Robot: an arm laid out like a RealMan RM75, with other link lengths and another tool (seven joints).
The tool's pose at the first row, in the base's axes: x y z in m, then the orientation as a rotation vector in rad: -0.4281, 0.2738, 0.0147, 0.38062, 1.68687, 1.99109
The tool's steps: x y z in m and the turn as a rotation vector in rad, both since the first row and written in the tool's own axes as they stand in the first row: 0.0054, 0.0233, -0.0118, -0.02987, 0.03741, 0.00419; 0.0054, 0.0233, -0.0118, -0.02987, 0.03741, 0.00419; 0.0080, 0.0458, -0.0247, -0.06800, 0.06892, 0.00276; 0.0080, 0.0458, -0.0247, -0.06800, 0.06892, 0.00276; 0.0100, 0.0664, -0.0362, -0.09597, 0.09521, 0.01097; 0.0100, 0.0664, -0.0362, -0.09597, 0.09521, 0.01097; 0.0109, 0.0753, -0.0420, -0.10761, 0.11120, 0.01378
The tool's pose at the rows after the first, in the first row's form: -0.4431, 0.2643, 0.0346, 0.33860, 1.67821, 2.03595; -0.4431, 0.2643, 0.0346, 0.33860, 1.67821, 2.03595; -0.4563, 0.2525, 0.0538, 0.29354, 1.65545, 2.07941; -0.4563, 0.2525, 0.0538, 0.29354, 1.65545, 2.07941; -0.4678, 0.2417, 0.0714, 0.26546, 1.64104, 2.11928; -0.4678, 0.2417, 0.0714, 0.26546, 1.64104, 2.11928; -0.4732, 0.2364, 0.0789, 0.24817, 1.63766, 2.13783
